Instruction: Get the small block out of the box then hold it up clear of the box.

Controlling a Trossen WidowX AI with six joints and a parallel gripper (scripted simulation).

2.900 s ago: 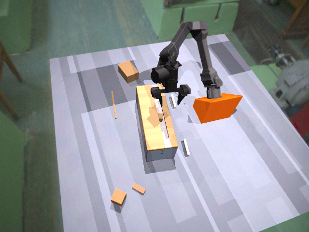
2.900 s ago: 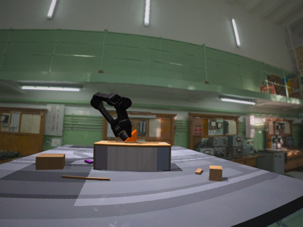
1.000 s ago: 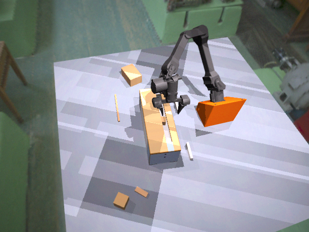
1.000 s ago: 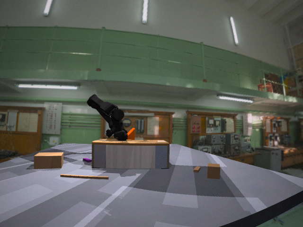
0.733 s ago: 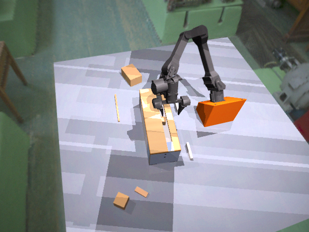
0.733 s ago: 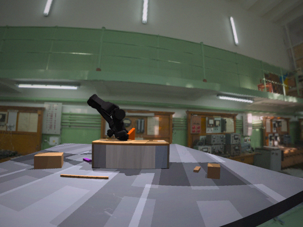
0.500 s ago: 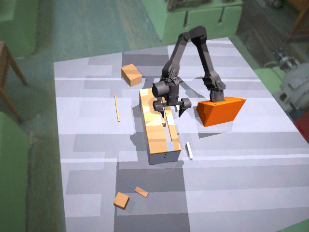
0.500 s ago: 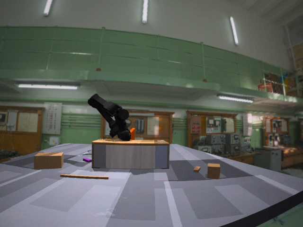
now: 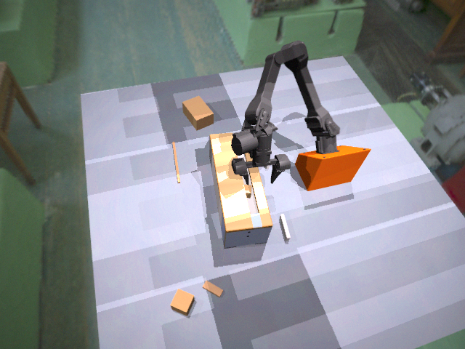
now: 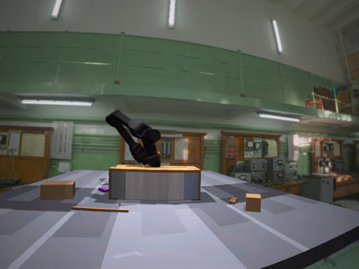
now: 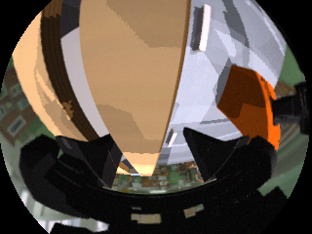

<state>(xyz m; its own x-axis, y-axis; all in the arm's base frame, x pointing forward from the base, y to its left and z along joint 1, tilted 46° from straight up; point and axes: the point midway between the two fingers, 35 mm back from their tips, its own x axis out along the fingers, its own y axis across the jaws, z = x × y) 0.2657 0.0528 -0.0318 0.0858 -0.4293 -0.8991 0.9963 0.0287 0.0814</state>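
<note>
My gripper tip is 3 cm short of the box, 1 cm to the left of it and 2 cm above it. The rest, counted from my gripper tip: thin wooden stick (27 cm ahead, 20 cm to the right, 8 cm below).
</note>
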